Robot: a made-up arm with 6 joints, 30 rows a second.
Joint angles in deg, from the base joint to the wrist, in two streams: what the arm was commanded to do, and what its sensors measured. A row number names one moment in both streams.
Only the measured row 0 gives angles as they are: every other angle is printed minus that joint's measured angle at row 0.
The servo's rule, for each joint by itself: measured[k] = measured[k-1] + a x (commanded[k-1-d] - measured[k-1]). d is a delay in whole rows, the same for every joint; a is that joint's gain. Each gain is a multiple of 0.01, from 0.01 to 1. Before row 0 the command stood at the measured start. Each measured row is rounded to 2 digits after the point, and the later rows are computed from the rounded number. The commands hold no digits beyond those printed.
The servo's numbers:
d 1
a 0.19 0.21 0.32 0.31 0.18 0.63
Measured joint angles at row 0:
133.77 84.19 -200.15 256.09 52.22 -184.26
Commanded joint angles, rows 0 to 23:
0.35 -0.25 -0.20 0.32 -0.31 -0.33
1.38 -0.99 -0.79 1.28 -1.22 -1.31
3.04 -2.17 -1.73 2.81 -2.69 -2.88
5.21 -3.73 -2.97 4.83 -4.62 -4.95
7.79 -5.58 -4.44 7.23 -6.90 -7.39
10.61 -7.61 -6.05 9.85 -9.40 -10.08
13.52 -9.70 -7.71 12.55 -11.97 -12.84
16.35 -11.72 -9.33 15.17 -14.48 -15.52
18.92 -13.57 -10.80 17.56 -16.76 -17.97
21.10 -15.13 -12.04 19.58 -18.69 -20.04
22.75 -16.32 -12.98 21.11 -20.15 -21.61
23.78 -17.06 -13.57 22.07 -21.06 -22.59
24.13 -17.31 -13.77 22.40 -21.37 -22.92
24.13 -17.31 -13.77 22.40 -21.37 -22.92
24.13 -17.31 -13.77 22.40 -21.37 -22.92
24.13 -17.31 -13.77 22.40 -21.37 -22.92
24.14 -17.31 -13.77 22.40 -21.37 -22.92
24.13 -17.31 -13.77 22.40 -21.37 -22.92
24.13 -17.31 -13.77 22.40 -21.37 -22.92
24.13 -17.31 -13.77 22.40 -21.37 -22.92
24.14 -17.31 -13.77 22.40 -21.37 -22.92
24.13 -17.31 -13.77 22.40 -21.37 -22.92
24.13 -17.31 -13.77 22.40 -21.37 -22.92
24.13 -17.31 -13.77 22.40 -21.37 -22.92
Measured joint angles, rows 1 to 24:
0.00 0.00 0.00 0.00 0.00 0.00
0.07 -0.05 -0.06 0.10 -0.06 -0.21
0.32 -0.25 -0.29 0.47 -0.27 -0.90
0.84 -0.65 -0.75 1.20 -0.71 -2.15
1.67 -1.30 -1.46 2.33 -1.41 -3.91
2.83 -2.20 -2.41 3.85 -2.40 -6.10
4.31 -3.34 -3.57 5.71 -3.66 -8.61
6.06 -4.68 -4.89 7.83 -5.16 -11.27
8.02 -6.16 -6.31 10.11 -6.84 -13.95
10.09 -7.72 -7.75 12.42 -8.63 -16.48
12.18 -9.28 -9.12 14.64 -10.44 -18.72
14.19 -10.76 -10.36 16.65 -12.19 -20.54
16.01 -12.08 -11.39 18.33 -13.79 -21.83
17.55 -13.18 -12.15 19.59 -15.15 -22.52
18.80 -14.05 -12.67 20.46 -16.27 -22.77
19.81 -14.73 -13.02 21.06 -17.19 -22.86
20.63 -15.27 -13.26 21.48 -17.94 -22.90
21.30 -15.70 -13.42 21.77 -18.56 -22.91
21.84 -16.04 -13.53 21.97 -19.07 -22.92
22.28 -16.31 -13.61 22.10 -19.48 -22.92
22.63 -16.52 -13.66 22.19 -19.82 -22.92
22.92 -16.69 -13.70 22.26 -20.10 -22.92
23.15 -16.82 -13.72 22.30 -20.33 -22.92
23.34 -16.92 -13.74 22.33 -20.52 -22.92

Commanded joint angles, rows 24 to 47:
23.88 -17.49 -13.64 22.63 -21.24 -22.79
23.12 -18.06 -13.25 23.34 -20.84 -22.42
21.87 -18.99 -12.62 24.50 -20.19 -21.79
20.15 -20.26 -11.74 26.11 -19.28 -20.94
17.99 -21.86 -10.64 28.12 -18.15 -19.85
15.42 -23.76 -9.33 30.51 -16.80 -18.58
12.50 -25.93 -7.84 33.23 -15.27 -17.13
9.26 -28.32 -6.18 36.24 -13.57 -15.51
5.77 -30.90 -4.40 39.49 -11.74 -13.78
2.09 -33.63 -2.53 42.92 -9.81 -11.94
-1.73 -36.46 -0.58 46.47 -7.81 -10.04
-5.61 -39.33 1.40 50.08 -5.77 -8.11
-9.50 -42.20 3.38 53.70 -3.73 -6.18
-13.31 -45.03 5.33 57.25 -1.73 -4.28
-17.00 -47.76 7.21 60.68 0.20 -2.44
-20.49 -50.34 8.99 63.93 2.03 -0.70
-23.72 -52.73 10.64 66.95 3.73 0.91
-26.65 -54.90 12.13 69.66 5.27 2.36
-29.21 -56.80 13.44 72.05 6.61 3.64
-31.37 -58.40 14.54 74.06 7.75 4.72
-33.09 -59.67 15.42 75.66 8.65 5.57
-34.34 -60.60 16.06 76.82 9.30 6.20
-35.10 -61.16 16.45 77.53 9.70 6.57
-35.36 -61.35 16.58 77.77 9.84 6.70
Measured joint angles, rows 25 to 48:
23.49 -17.00 -13.75 22.35 -20.67 -22.92
23.56 -17.10 -13.71 22.44 -20.77 -22.84
23.48 -17.30 -13.56 22.72 -20.78 -22.58
23.17 -17.65 -13.26 23.27 -20.67 -22.08
22.60 -18.20 -12.77 24.15 -20.42 -21.36
21.72 -18.97 -12.09 25.38 -20.01 -20.41
20.52 -19.98 -11.21 26.97 -19.43 -19.26
19.00 -21.23 -10.13 28.91 -18.68 -17.92
17.15 -22.72 -8.87 31.18 -17.76 -16.40
14.99 -24.44 -7.44 33.76 -16.68 -14.75
12.54 -26.37 -5.87 36.60 -15.44 -12.98
9.83 -28.49 -4.18 39.66 -14.07 -11.13
6.90 -30.77 -2.39 42.89 -12.58 -9.23
3.78 -33.17 -0.54 46.24 -10.99 -7.31
0.53 -35.66 1.34 49.65 -9.32 -5.40
-2.80 -38.20 3.22 53.07 -7.61 -3.54
-6.16 -40.75 5.07 56.44 -5.87 -1.75
-9.50 -43.27 6.85 59.70 -4.14 -0.07
-12.76 -45.71 8.54 62.79 -2.45 1.46
-15.89 -48.04 10.11 65.66 -0.82 2.83
-18.83 -50.22 11.53 68.26 0.72 4.02
-21.54 -52.20 12.77 70.55 2.15 5.00
-23.97 -53.96 13.82 72.49 3.44 5.76
-26.08 -55.47 14.66 74.05 4.57 6.27

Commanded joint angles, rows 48 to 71:
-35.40 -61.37 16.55 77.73 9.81 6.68
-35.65 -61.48 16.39 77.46 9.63 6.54
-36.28 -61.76 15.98 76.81 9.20 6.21
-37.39 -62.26 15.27 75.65 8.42 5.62
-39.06 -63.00 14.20 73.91 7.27 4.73
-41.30 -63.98 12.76 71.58 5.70 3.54
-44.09 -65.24 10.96 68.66 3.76 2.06
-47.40 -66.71 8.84 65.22 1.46 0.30
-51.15 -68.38 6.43 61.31 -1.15 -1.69
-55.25 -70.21 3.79 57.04 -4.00 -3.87
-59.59 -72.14 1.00 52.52 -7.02 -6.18
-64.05 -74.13 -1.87 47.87 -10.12 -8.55
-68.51 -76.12 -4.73 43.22 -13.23 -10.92
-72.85 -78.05 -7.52 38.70 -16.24 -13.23
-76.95 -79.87 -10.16 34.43 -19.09 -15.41
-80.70 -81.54 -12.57 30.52 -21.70 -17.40
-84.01 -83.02 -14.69 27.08 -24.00 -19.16
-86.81 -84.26 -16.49 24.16 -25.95 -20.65
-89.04 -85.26 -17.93 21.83 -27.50 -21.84
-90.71 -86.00 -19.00 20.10 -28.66 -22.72
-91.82 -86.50 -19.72 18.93 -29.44 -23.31
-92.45 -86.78 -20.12 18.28 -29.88 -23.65
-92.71 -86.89 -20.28 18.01 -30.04 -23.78
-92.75 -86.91 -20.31 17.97 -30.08 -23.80
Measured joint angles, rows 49 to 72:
-27.84 -56.70 15.27 75.20 5.52 6.54
-29.28 -57.68 15.68 75.98 6.29 6.63
-30.49 -58.48 15.91 76.44 6.89 6.57
-31.59 -59.17 15.93 76.55 7.31 6.34
-32.69 -59.82 15.72 76.27 7.51 5.89
-33.90 -60.49 15.23 75.54 7.47 5.16
-35.31 -61.22 14.44 74.31 7.15 4.14
-36.98 -62.06 13.33 72.56 6.54 2.83
-38.96 -63.04 11.89 70.28 5.63 1.24
-41.28 -64.16 10.14 67.50 4.41 -0.61
-43.93 -65.43 8.11 64.26 2.90 -2.66
-46.91 -66.84 5.83 60.62 1.11 -4.88
-50.17 -68.37 3.37 56.67 -0.91 -7.19
-53.65 -70.00 0.78 52.50 -3.13 -9.54
-57.30 -71.69 -1.88 48.22 -5.49 -11.86
-61.03 -73.41 -4.53 43.95 -7.94 -14.10
-64.77 -75.12 -7.10 39.79 -10.42 -16.18
-68.43 -76.78 -9.53 35.85 -12.86 -18.06
-71.92 -78.35 -11.76 32.23 -15.22 -19.69
-75.17 -79.80 -13.73 29.01 -17.43 -21.04
-78.12 -81.10 -15.42 26.25 -19.45 -22.10
-80.72 -82.23 -16.80 23.98 -21.25 -22.86
-82.95 -83.19 -17.86 22.21 -22.80 -23.36
-84.80 -83.97 -18.63 20.91 -24.10 -23.62

